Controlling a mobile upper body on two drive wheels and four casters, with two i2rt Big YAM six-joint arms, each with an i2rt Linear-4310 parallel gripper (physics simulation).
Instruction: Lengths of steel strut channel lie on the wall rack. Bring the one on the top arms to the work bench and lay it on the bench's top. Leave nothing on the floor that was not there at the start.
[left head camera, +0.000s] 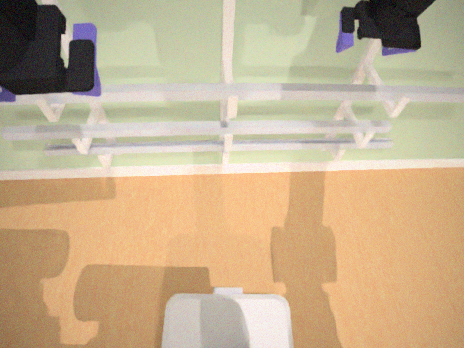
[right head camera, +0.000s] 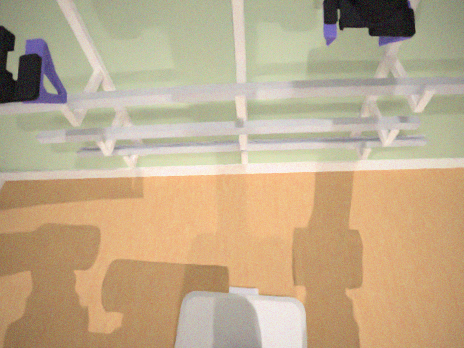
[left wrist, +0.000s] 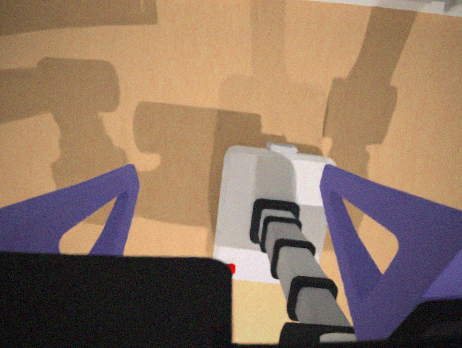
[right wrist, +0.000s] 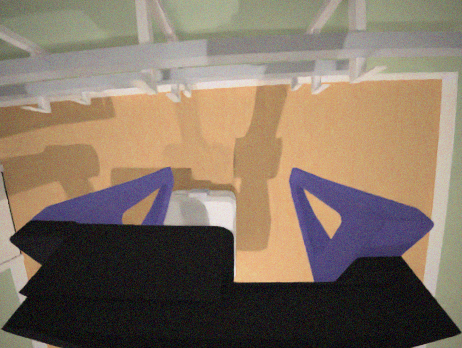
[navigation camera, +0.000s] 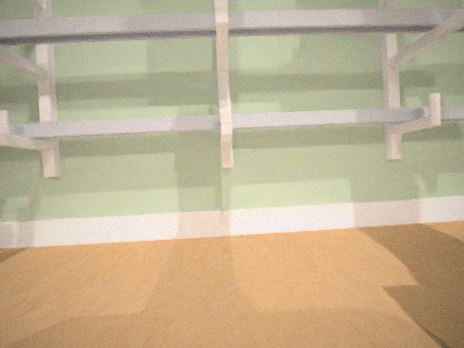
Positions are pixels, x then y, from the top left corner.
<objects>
my left gripper: left head camera; right head camera; left wrist 229, 174; not seen in the right wrist view (out of frame); not seen in the navigation camera view (out of frame)
my right gripper: left head camera; right head camera; right wrist 231, 174; not seen in the left wrist view (out of frame); not seen in the navigation camera view (out of frame)
same spot on my left gripper: (left head camera: 81, 77) = (right head camera: 27, 88)
same spot on my right gripper: (right head camera: 395, 34) = (left head camera: 405, 46)
</objects>
